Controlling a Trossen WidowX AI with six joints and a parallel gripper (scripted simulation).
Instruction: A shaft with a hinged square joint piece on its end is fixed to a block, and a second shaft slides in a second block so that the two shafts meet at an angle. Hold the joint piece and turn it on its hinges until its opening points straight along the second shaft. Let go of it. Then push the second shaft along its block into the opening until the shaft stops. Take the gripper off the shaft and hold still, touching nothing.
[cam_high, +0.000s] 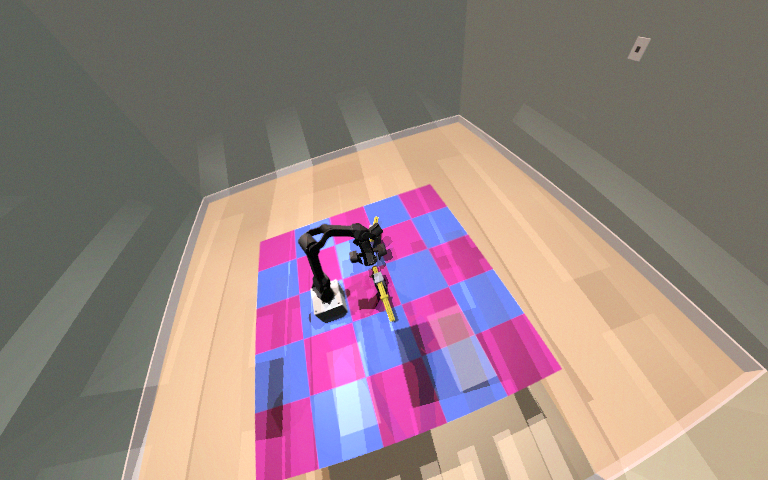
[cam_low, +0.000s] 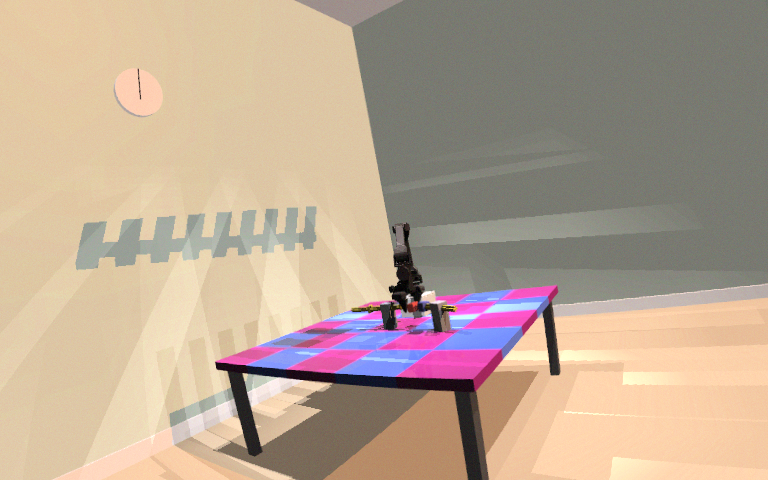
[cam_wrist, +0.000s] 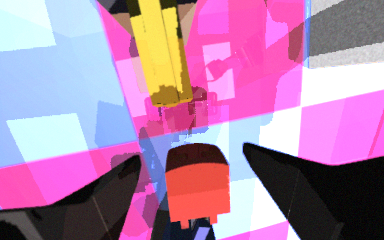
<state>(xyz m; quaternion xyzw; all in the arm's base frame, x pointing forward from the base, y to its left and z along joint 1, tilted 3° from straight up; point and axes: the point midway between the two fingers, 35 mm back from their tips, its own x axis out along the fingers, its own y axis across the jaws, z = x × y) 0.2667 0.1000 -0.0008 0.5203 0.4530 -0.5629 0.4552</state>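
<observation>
The red-orange joint piece is 20 mm to the left of my gripper tip and 10 mm above it.
</observation>
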